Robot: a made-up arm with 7 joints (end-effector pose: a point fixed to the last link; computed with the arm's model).
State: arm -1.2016 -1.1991 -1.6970 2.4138 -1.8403 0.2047 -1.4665
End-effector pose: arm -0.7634 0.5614 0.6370 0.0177 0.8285 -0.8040
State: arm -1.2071 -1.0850 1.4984 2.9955 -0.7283 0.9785 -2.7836
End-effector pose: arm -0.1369 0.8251 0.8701 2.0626 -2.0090 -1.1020
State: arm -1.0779 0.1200 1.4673 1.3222 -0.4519 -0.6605 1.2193
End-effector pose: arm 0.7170 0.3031 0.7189 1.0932 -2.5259 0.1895
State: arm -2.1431 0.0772 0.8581 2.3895 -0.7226 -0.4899 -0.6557
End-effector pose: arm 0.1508 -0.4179 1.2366 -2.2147 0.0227 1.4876
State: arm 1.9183 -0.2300 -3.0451 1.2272 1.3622 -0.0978 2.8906
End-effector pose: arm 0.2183 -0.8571 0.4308 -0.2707 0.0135 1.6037
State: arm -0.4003 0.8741 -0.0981 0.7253 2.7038 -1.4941 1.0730
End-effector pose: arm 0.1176 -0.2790 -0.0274 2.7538 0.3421 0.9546
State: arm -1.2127 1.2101 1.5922 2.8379 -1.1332 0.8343 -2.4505
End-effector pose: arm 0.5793 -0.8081 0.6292 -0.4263 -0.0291 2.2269
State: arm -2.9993 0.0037 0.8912 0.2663 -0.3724 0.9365 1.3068
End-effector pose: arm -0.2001 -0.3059 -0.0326 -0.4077 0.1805 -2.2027
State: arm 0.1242 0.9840 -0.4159 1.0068 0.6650 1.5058 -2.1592
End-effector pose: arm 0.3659 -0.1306 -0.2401 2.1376 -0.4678 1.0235
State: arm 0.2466 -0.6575 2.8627 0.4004 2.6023 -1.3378 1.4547
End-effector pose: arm -0.1564 0.2448 0.0616 1.1159 -2.0480 -0.4746
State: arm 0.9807 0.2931 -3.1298 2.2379 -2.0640 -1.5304 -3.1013
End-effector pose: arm -0.0985 -0.2613 0.9873 -0.9159 -1.8833 -0.3322
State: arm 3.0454 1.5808 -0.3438 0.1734 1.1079 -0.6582 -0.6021
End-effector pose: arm 0.3052 0.2588 -0.0427 0.7159 0.3647 -2.6411
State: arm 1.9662 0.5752 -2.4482 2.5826 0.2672 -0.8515 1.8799
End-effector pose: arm -0.1377 0.4099 1.1902 -1.2580 1.6539 -0.4885
